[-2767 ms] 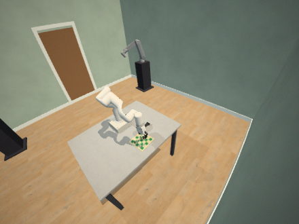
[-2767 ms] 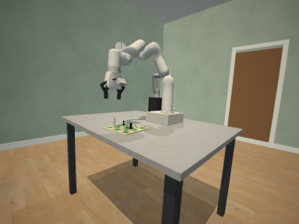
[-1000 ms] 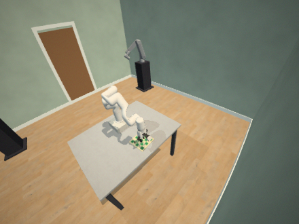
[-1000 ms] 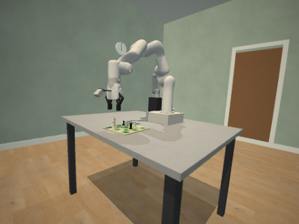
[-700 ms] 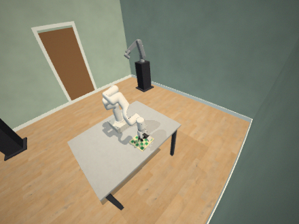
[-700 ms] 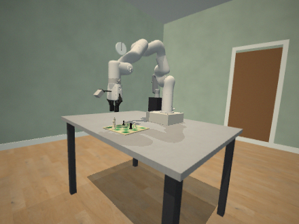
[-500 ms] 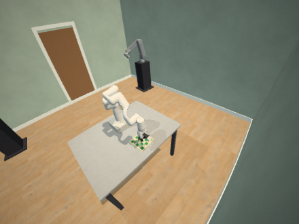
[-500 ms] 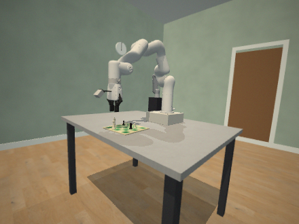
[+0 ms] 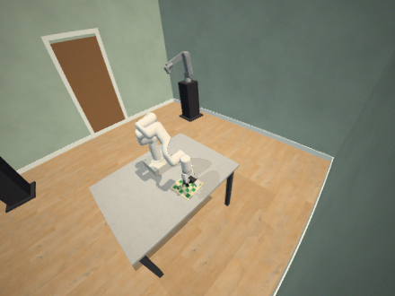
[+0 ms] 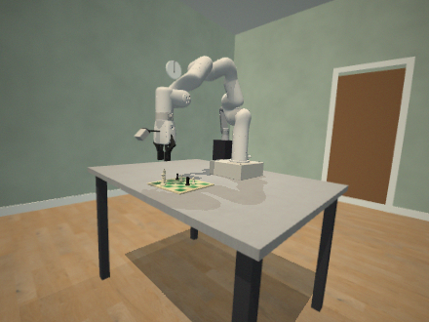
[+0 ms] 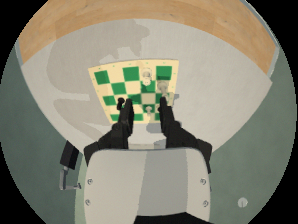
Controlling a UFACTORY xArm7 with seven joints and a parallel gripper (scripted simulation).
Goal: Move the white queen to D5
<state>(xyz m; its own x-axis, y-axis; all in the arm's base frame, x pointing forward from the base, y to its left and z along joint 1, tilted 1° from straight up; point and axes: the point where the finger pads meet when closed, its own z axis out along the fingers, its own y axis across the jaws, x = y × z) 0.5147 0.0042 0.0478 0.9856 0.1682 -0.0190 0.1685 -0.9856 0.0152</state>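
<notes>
Now: hand 10 cm above the white chess piece. Round my hand: chessboard (8 cm behind, 2 cm to the left, 13 cm below); black piece (11 cm behind, 6 cm to the right, 12 cm below).
</notes>
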